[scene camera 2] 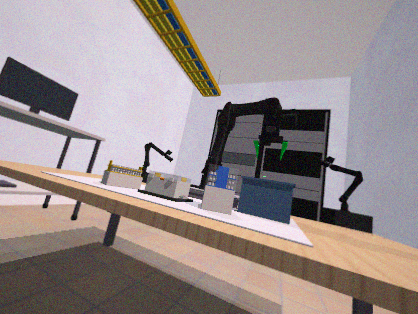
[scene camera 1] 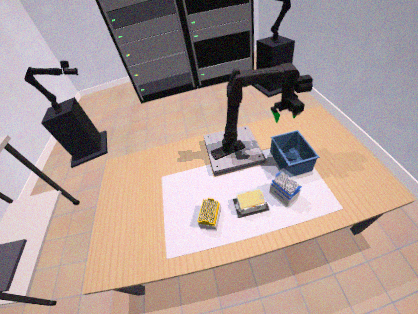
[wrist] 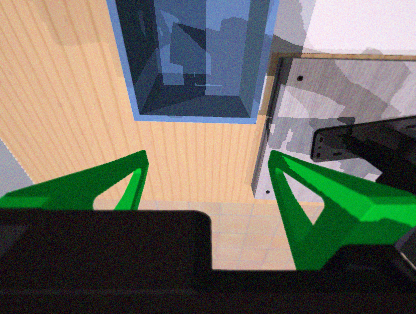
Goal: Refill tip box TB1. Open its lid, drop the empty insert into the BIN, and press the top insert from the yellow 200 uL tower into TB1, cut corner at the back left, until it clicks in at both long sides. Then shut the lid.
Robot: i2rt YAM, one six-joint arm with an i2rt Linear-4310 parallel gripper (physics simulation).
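My gripper [scene camera 1: 286, 116] [scene camera 2: 270, 157] [wrist: 208, 157] is open and empty, high above the table near the blue BIN [scene camera 1: 298, 165] [scene camera 2: 266, 200] [wrist: 195, 120]. The wrist view shows part of the BIN's inside, with patches of light and shadow; I make out no insert there. TB1 [scene camera 1: 251, 201] [scene camera 2: 167, 186] is a pale box in a dark holder on the white mat, with pale yellow showing at its top. Its lid looks down, but fine detail is blurred. The yellow 200 uL tower [scene camera 1: 209, 212] [scene camera 2: 122, 175] stands upright left of TB1 in the first scene view, its yellow perforated insert on top.
A blue-and-grey tower [scene camera 1: 286, 189] [scene camera 2: 218, 194] stands between TB1 and the BIN. The white mat [scene camera 1: 180, 240] lies under the boxes. The arm's metal base plate [scene camera 1: 250, 162] [wrist: 320, 100] is beside the BIN. Server racks and two other arms on pedestals stand beyond the table.
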